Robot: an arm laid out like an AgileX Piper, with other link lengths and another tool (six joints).
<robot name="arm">
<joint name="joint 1" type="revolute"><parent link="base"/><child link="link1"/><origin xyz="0 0 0.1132" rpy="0 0 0"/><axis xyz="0 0 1"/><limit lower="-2.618" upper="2.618"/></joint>
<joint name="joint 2" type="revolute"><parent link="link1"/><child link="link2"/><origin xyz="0 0 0" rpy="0 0 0"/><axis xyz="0 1 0"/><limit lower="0" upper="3.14"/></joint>
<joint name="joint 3" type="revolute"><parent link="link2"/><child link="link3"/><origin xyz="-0.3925 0 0.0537" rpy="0 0 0"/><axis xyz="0 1 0"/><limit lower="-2.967" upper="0"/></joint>
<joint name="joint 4" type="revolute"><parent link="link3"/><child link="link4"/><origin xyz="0.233 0 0.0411" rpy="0 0 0"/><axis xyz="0.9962 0 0.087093"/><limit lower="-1.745" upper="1.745"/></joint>
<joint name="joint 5" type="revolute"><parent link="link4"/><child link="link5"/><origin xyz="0 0 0" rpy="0 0 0"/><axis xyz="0 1 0"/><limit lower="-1.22" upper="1.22"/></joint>
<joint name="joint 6" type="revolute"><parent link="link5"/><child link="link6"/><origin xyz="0.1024 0 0.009" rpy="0 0 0"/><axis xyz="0.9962 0 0.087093"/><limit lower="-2.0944" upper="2.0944"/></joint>
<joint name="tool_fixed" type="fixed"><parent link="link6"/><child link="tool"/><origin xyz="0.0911 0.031 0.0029" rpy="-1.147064 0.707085 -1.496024"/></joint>
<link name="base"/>
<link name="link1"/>
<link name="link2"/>
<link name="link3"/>
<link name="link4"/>
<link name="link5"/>
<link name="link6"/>
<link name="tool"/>
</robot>
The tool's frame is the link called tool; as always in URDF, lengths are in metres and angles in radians.
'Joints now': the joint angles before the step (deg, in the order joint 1, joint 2, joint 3, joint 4, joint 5, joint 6). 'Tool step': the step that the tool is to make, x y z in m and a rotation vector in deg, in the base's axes. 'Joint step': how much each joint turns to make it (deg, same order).
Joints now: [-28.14 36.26 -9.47 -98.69 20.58 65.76]
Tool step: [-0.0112 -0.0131 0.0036 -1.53 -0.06 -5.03]
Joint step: [-0.03 -0.01 -0.01 0.62 5.19 0.01]
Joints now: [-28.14 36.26 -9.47 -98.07 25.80 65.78]
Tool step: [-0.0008 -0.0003 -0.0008 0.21 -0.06 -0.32]
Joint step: [-0.02 -0.01 0.11 0.26 0.21 0.06]
